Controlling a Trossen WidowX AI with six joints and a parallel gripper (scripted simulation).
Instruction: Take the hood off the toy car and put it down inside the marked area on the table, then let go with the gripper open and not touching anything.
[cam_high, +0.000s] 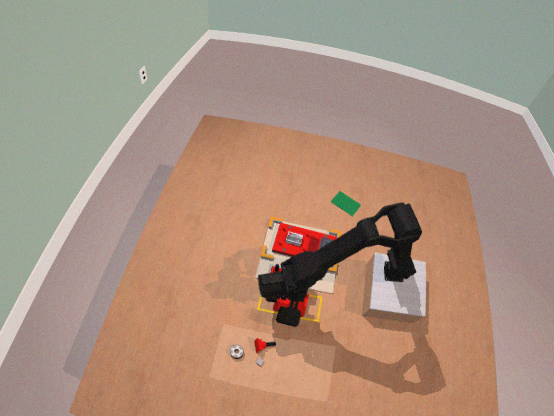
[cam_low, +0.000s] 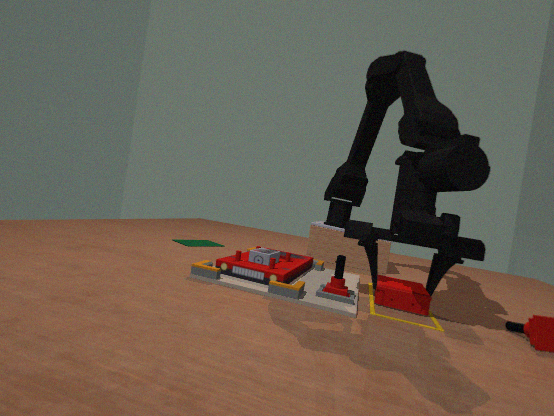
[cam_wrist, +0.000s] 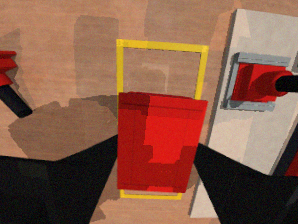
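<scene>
Right now my gripper tip is 10 mm below the red hood. Round my gripper tip: green flat patch (160 mm behind, 420 mm to the right, 10 mm below); cream base plate (10 mm behind, 190 mm to the right).
</scene>
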